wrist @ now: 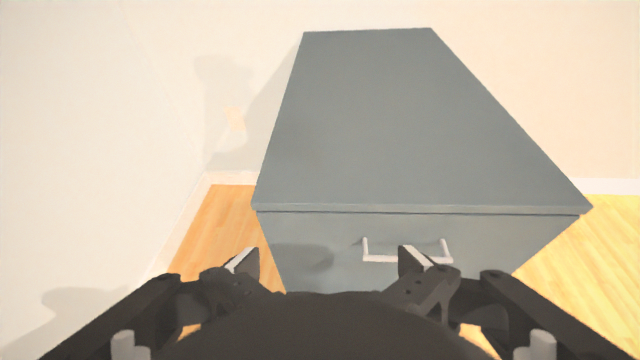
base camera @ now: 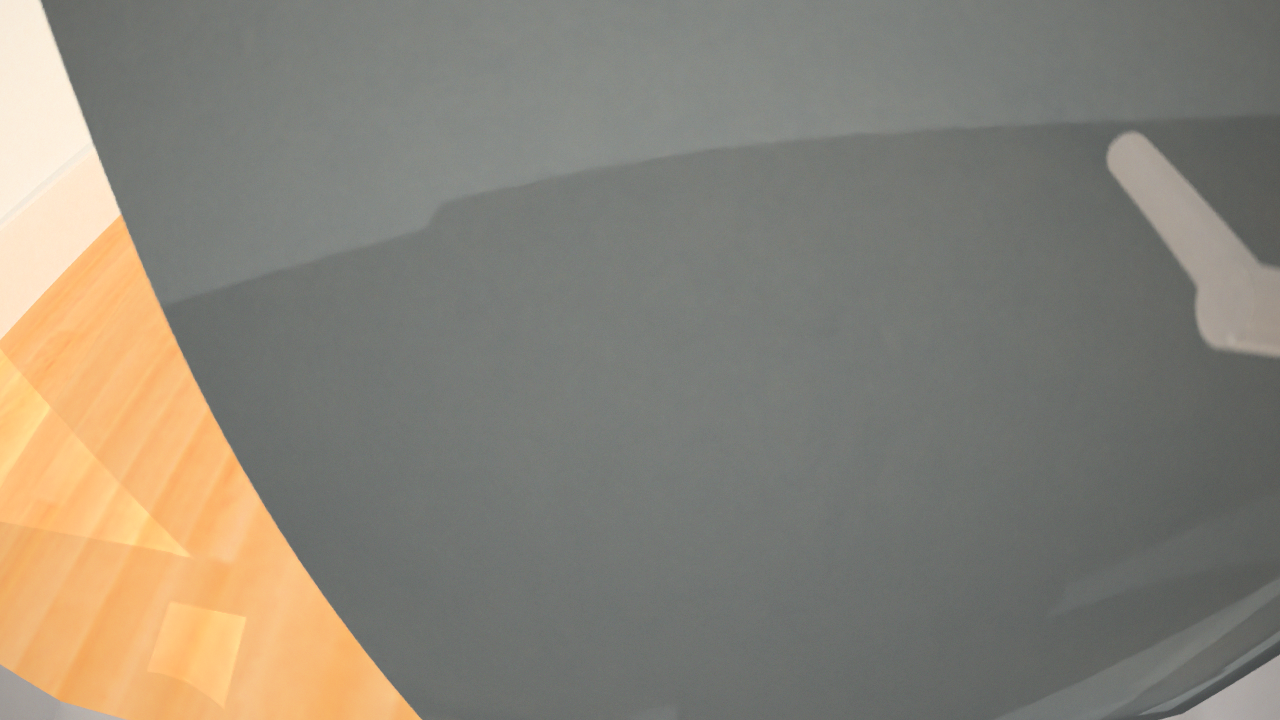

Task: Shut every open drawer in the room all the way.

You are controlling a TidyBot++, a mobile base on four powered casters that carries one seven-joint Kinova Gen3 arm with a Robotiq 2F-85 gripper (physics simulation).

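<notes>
A grey cabinet stands against the wall in the wrist view. Its drawer front sits right under the top's front edge, with a thin dark line between them and no visible gap, so it looks shut. The drawer front fills most of the base camera view. A pale bar handle is on the front. My gripper is open with nothing between its fingers. In the wrist view its right finger overlaps part of the handle; whether they touch I cannot tell. The lower drawer front is hidden behind the gripper.
A pale wall is on the left and meets the back wall behind the cabinet. Wooden floor shows on both sides of the cabinet in the wrist view and at the left in the base view.
</notes>
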